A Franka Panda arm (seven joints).
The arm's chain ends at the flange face. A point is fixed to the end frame.
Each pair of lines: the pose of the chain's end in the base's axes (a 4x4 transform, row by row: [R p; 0 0 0 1], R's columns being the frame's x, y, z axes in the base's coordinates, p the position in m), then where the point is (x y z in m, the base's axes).
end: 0.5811, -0.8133, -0.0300, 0.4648; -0.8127, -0.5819, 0.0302, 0.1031; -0.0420, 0.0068, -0.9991, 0.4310; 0, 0, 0, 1
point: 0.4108 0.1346 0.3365
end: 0.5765, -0.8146, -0.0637, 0.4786; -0.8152, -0.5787, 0.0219, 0.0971; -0.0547, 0.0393, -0.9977, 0.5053; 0, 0, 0, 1
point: 0.4215 0.1280 0.4124
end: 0.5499, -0.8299, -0.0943, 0.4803; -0.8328, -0.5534, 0.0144, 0.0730; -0.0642, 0.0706, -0.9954, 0.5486; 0, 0, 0, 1
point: 0.4213 0.1047 0.4572
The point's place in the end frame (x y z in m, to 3 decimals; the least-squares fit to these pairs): -0.053 0.025 0.097
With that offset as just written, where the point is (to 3 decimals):
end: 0.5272, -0.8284, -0.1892, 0.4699; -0.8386, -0.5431, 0.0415, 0.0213; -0.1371, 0.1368, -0.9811, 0.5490; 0, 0, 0, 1
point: 0.403 0.056 0.465
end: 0.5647, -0.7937, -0.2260, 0.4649; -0.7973, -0.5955, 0.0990, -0.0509; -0.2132, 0.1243, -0.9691, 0.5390; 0, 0, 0, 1
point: 0.393 -0.014 0.459
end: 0.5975, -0.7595, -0.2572, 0.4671; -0.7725, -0.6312, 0.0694, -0.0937; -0.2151, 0.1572, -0.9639, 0.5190; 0, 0, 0, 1
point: 0.391 -0.062 0.441
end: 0.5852, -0.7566, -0.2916, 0.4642; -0.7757, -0.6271, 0.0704, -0.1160; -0.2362, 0.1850, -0.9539, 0.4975; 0, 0, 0, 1
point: 0.386 -0.084 0.422
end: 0.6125, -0.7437, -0.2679, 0.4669; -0.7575, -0.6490, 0.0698, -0.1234; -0.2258, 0.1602, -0.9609, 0.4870; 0, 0, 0, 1
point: 0.390 -0.093 0.410
